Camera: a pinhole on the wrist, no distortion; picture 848 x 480 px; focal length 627.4 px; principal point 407.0 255.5 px. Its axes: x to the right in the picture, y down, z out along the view. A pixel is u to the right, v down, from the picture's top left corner.
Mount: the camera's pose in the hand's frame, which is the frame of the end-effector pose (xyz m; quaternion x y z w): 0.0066 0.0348 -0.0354 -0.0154 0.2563 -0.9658 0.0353
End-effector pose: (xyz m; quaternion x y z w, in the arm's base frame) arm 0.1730 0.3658 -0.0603 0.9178 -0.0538 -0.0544 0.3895
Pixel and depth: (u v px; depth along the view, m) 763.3 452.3 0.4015
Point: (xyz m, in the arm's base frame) -0.0382 0.4138 -0.4331
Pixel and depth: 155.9 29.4 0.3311
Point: 0.2756 0.1360 -0.2938
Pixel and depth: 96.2 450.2 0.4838
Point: 0.4217 0.3269 -0.5164
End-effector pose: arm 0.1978 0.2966 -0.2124 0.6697 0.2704 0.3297 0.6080
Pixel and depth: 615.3 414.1 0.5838
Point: 0.4263 -0.0271 -0.6399
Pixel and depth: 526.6 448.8 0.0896
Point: 0.2185 0.2788 -0.2486
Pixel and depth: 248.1 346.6 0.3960
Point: 0.5025 0.2410 -0.4114
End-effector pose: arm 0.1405 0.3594 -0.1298 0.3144 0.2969 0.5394 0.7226
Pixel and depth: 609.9 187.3 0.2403
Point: 0.3093 0.2606 -0.0593
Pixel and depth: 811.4 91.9 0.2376
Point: 0.2873 0.1894 -0.0214
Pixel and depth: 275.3 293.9 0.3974
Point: 0.4994 0.3873 -0.0906
